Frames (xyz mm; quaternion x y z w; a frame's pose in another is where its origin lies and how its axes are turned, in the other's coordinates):
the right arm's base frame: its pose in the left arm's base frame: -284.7 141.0 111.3 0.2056 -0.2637 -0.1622 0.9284
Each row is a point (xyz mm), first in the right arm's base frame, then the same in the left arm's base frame.
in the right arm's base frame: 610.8 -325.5 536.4
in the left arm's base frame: -152.1 -548.9 634.0
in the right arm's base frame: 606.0 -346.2 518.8
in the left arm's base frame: -150.2 -559.6 608.6
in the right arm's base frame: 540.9 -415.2 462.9
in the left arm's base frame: -185.0 -575.9 505.4
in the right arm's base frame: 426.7 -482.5 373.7
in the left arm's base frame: -240.7 -560.8 356.4
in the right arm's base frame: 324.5 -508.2 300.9
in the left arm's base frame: -287.7 -519.5 244.7
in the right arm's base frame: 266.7 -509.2 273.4
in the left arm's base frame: -319.4 -488.6 198.4
